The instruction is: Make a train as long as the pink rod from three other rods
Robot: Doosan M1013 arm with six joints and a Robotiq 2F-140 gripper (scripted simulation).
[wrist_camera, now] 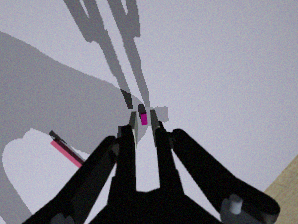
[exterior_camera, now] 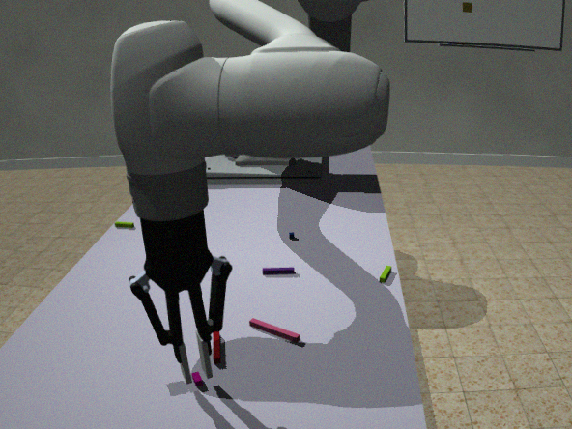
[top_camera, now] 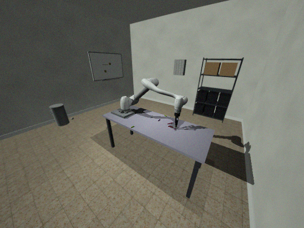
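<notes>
The magenta rod is 50 mm below my hand. Also, from my hand: red rod (80 mm behind, 50 mm below, 20 mm to the left); purple rod (310 mm behind, 110 mm to the left, 50 mm below); pink rod (120 mm behind, 110 mm to the left, 50 mm below).
</notes>
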